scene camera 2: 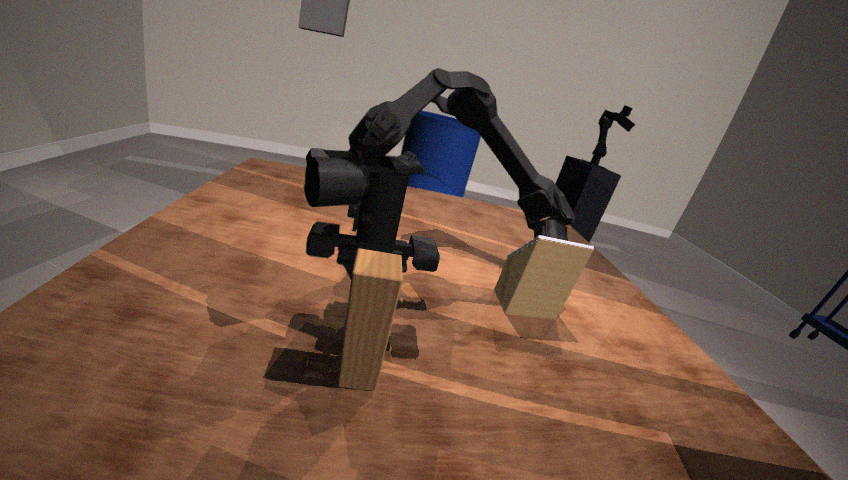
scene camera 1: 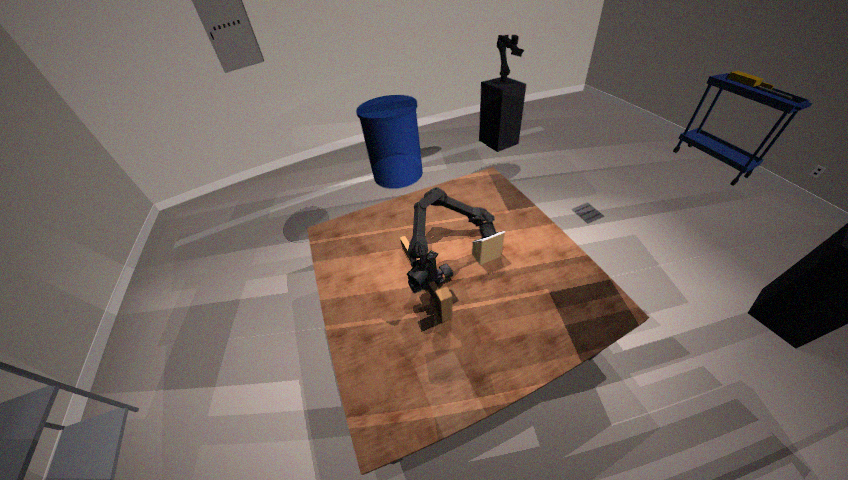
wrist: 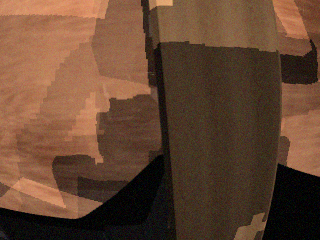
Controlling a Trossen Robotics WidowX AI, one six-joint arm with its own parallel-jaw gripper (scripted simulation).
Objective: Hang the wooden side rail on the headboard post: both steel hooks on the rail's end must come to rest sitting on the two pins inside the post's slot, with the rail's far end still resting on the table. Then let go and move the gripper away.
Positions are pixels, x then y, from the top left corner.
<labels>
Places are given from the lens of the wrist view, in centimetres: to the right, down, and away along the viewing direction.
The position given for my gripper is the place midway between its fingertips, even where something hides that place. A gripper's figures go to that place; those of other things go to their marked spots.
my gripper (wrist: 197, 160): 2, 2, 10
wooden side rail (wrist: 218, 76): 1, -1, 4
</labels>
